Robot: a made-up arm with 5 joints.
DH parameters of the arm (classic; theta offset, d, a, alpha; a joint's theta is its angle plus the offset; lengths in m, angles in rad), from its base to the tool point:
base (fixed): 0.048 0 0.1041 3.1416
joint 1: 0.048 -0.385 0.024 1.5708
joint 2: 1.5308 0 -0.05 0
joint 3: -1.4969 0 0.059 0
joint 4: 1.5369 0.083 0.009 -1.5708
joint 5: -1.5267 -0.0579 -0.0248 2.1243
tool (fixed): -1.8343 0.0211 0 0
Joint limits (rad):
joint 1: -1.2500..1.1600
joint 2: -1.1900..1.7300
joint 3: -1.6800..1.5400
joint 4: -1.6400..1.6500
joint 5: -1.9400..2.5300
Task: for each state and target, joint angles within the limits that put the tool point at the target. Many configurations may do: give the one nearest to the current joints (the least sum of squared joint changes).
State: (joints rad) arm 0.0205 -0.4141 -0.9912 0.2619 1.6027
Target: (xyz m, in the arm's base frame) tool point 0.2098 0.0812 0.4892
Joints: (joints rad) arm 0.2179 -0.7445 -0.3461 1.0999 1.3854
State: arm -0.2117 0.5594 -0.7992 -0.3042 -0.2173
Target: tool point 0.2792 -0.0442 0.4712
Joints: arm 0.5844 0.7391 -0.9890 -0.2170 -0.2057
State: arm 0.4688 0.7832 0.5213 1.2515 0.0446
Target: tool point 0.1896 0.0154 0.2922
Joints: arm 0.6843 0.9780 0.2384 0.8823 0.1526
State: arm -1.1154 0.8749 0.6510 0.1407 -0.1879
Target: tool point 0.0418 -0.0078 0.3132
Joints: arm -1.2500 1.6073 0.8495 0.1807 -0.2565
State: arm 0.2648 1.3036 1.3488 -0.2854 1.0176
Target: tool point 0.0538 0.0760 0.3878
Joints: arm 0.0790 1.7300 1.5400 0.1020 0.3436
